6 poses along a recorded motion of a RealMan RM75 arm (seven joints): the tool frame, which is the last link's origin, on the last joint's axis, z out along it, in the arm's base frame.
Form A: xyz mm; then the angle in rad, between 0 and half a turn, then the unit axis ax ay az.
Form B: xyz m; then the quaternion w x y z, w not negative. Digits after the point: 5 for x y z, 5 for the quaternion.
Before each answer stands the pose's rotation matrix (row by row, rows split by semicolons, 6 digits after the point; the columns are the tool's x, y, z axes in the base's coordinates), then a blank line. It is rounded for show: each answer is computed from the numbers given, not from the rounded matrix.
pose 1, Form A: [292.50 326.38 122.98 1.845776 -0.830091 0.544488 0.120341]
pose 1, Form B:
0.604620 -0.690518 0.397014; -0.458878 0.105439 0.882221; -0.651050 -0.715589 -0.253113

[0.29250 0.32638 0.12298 0.60352 -0.66187 0.43415 0.09595]
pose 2, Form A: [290.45 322.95 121.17 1.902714 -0.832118 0.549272 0.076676]
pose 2, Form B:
0.592194 -0.678486 0.434698; -0.533504 0.074154 0.842540; -0.603887 -0.730861 -0.318062

[0.29045 0.32295 0.12117 0.58058 -0.67751 0.44722 0.06243]
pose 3, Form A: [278.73 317.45 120.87 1.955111 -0.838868 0.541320 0.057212]
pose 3, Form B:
0.592609 -0.677386 0.435847; -0.571309 0.027966 0.820259; -0.567821 -0.735096 -0.370423

[0.27873 0.31745 0.12087 0.55905 -0.69553 0.44883 0.04744]
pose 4, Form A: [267.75 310.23 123.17 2.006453 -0.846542 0.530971 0.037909]
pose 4, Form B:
0.597050 -0.673544 0.435740; -0.604808 -0.021100 0.796092; -0.527009 -0.738846 -0.419962

[0.26775 0.31023 0.12317 0.53758 -0.71381 0.44772 0.03197]
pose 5, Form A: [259.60 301.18 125.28 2.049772 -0.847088 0.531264 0.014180]
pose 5, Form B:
0.587388 -0.670016 0.453932; -0.644847 -0.048552 0.762768; -0.489027 -0.740758 -0.460577

[0.25960 0.30118 0.12528 0.51920 -0.72397 0.45405 0.01212]
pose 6, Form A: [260.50 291.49 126.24 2.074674 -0.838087 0.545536 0.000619]
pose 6, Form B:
0.558696 -0.678500 0.476966; -0.677415 -0.041522 0.734428; -0.478504 -0.733426 -0.482824

[0.26050 0.29149 0.12624 0.50852 -0.72164 0.46974 0.00053]
